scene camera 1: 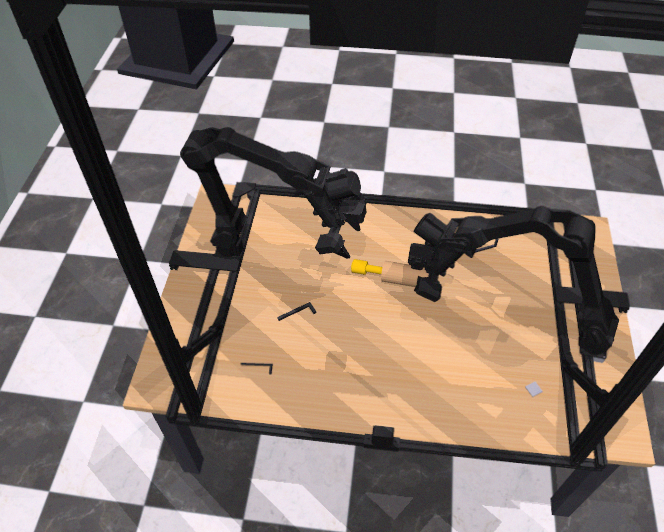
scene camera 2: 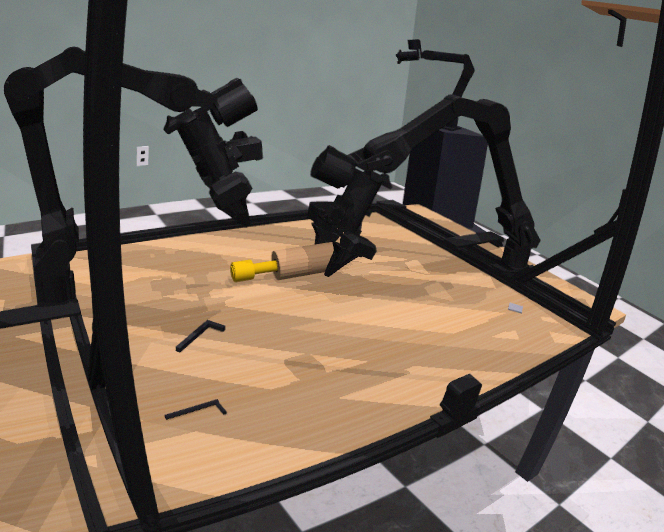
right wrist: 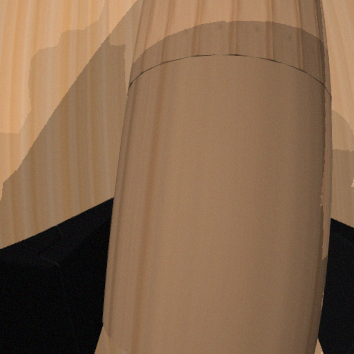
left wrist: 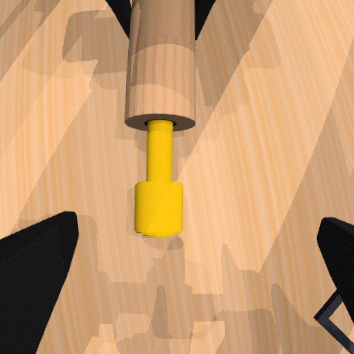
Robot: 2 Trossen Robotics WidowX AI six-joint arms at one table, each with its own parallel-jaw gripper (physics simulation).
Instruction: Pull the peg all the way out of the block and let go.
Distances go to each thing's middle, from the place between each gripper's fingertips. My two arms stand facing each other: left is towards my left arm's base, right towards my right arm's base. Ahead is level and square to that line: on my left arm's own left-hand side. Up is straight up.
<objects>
Now: the round wooden block [scene camera 2: 306, 260] 3 cm to the left of my right hand and 2 cm above it. Also, from my right hand: yellow peg [scene camera 2: 244, 270] 12 cm to the left, 1 cm above.
My left hand is 3 cm short of the yellow peg, 5 cm to the left of it and 12 cm above it. Also, from my left hand: round wooden block: 3 cm ahead, 14 cm to the right, 10 cm below.
</objects>
